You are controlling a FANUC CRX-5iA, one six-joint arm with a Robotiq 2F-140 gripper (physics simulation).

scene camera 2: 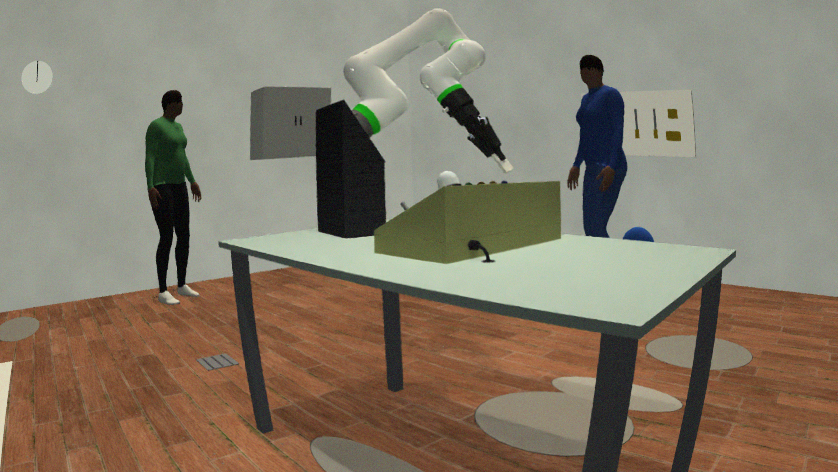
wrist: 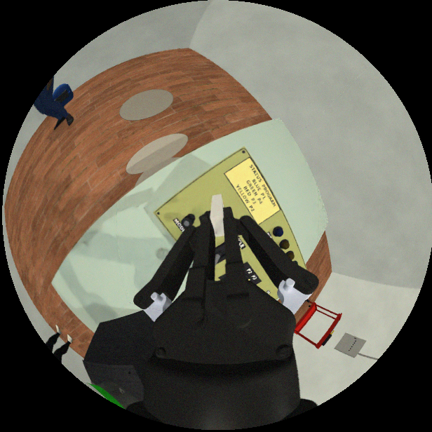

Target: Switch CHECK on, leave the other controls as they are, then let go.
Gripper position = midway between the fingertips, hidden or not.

In view: my gripper (scene camera 2: 509,171) and an olive control box (scene camera 2: 458,222).
My gripper shows as well in the wrist view (wrist: 218,202). The olive control box also shows in the wrist view (wrist: 243,187).
